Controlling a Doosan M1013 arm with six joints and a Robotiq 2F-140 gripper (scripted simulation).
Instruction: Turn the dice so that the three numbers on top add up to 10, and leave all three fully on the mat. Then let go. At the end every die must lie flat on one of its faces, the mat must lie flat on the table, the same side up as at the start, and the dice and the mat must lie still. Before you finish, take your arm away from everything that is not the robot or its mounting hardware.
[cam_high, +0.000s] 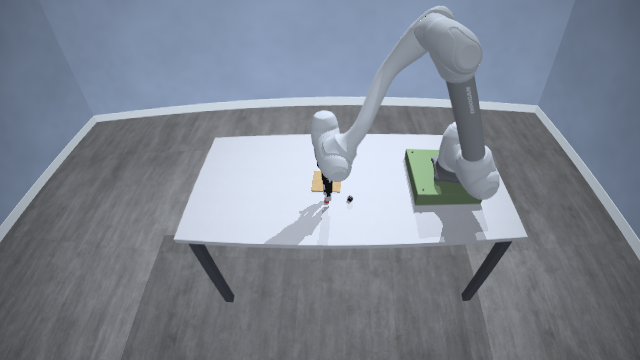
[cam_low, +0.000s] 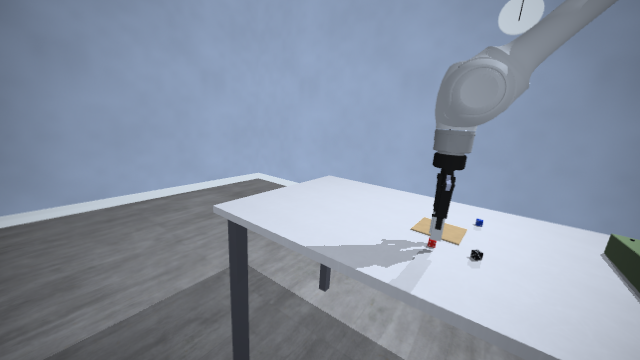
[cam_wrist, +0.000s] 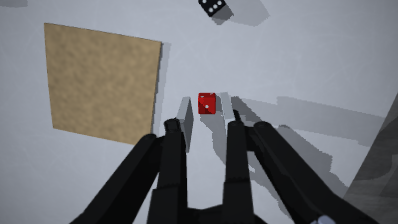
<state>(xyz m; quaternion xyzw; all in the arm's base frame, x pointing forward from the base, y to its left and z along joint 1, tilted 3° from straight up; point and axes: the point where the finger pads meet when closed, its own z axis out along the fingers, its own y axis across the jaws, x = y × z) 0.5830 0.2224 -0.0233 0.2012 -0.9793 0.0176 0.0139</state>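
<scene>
Now: the red die 50 mm below my hand. Also, from my hand: black die: 100 mm behind, 20 mm to the right, 50 mm below; then blue die: 50 mm behind, 290 mm to the right, 50 mm below; then tan mat: 30 mm ahead, 130 mm to the right, 60 mm below.
</scene>
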